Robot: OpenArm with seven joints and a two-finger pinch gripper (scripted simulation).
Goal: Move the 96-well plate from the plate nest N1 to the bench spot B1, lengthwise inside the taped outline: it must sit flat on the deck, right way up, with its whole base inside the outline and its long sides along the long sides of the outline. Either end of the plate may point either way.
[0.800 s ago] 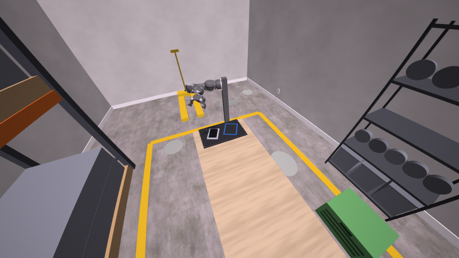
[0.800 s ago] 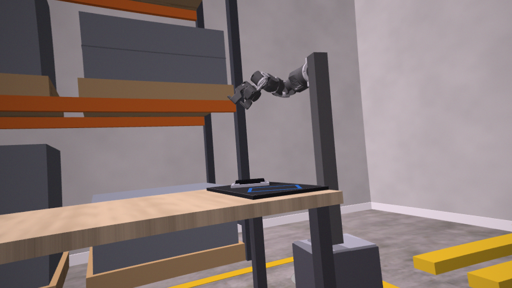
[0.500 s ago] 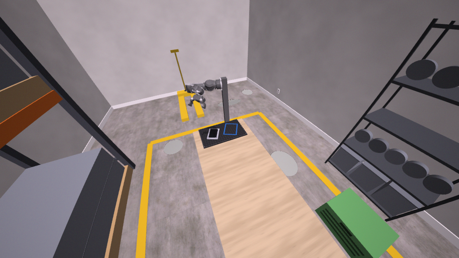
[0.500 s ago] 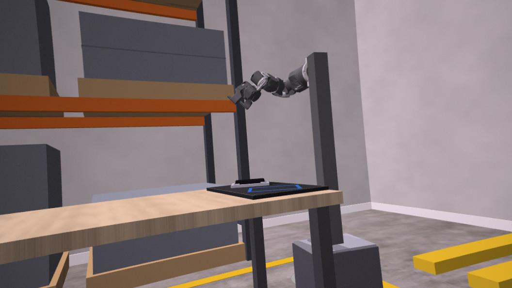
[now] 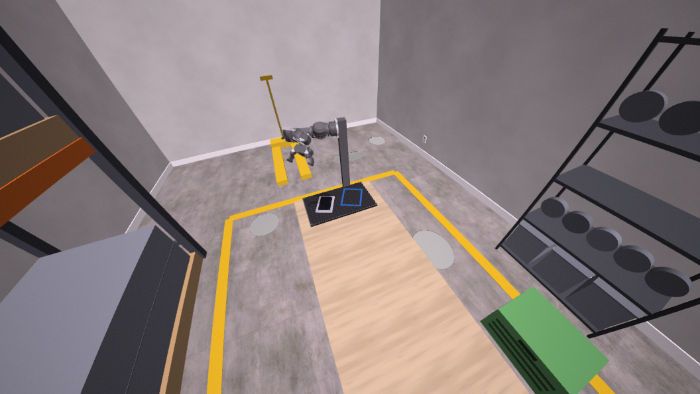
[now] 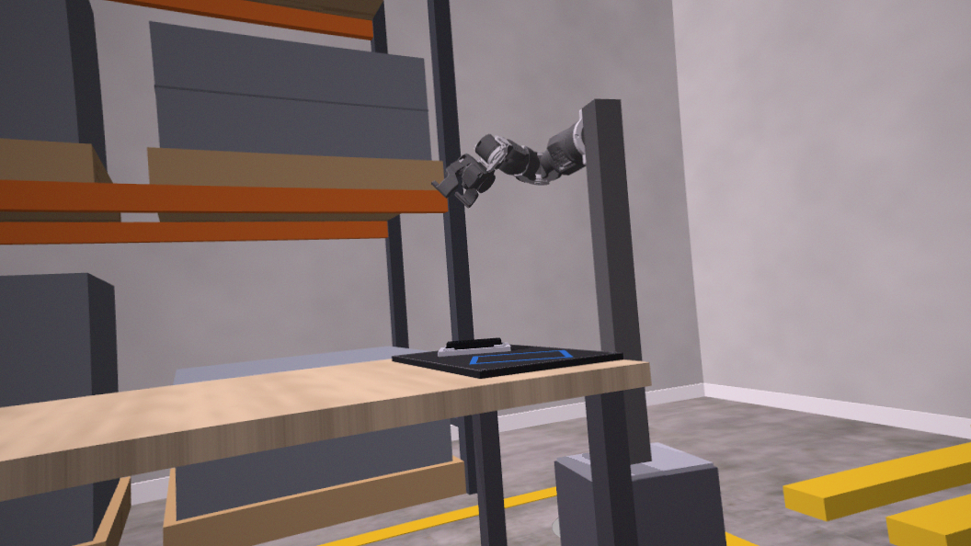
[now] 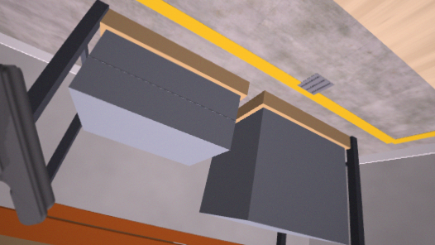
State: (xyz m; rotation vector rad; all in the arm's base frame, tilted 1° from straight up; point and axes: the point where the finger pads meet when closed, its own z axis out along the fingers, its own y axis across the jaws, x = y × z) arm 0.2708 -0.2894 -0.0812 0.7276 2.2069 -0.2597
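Now: the 96-well plate 360 mm below my hand, 110 mm to the left of it and 10 mm behind it. The rest, counted from my hand: plate nest N1: 370 mm below, 110 mm to the left, 10 mm behind.
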